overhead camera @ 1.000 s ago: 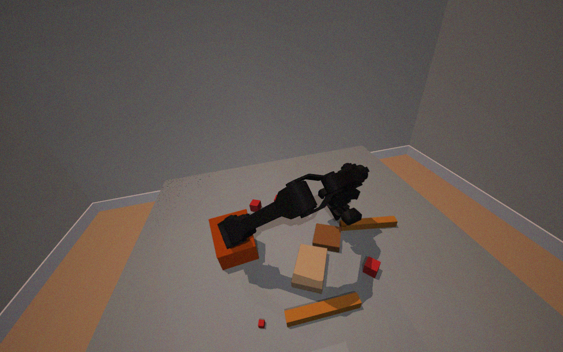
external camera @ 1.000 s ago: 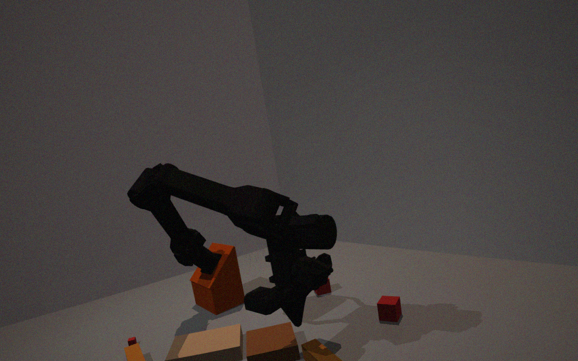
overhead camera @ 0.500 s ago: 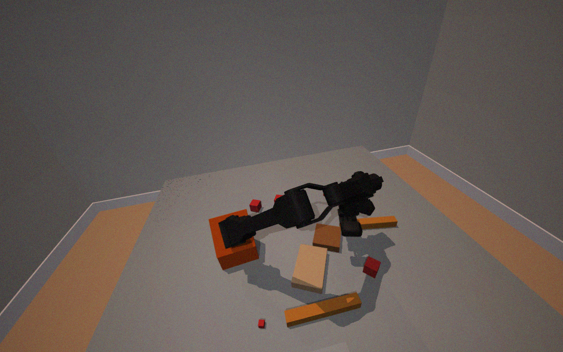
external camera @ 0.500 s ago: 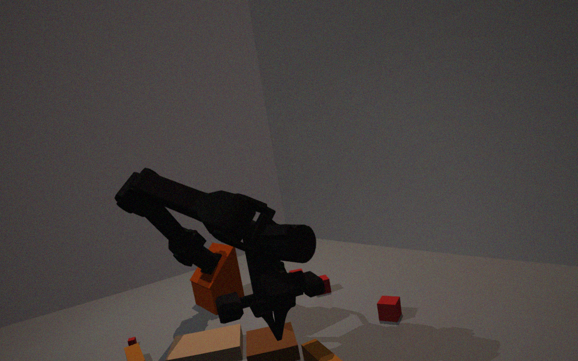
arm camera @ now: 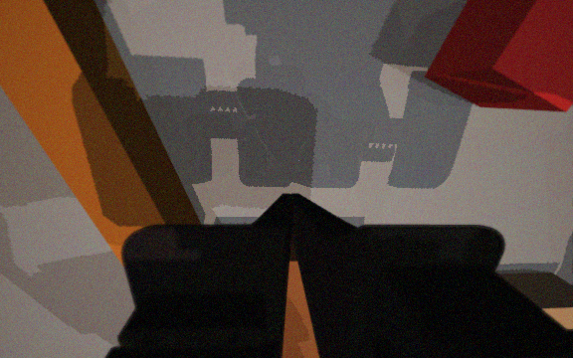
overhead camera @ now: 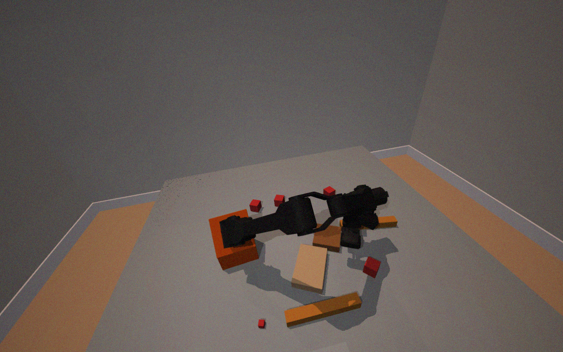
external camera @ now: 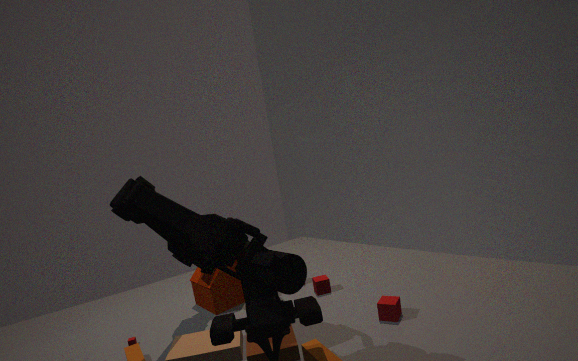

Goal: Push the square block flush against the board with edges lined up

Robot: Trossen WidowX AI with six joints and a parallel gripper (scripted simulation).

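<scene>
The darker brown square block is 7 cm behind my gripper tip, 5 cm to the left of it and 1 cm below it. The rest, counted from my gripper tip: tan flat slab (18 cm behind, 4 cm to the right, 1 cm below).
</scene>
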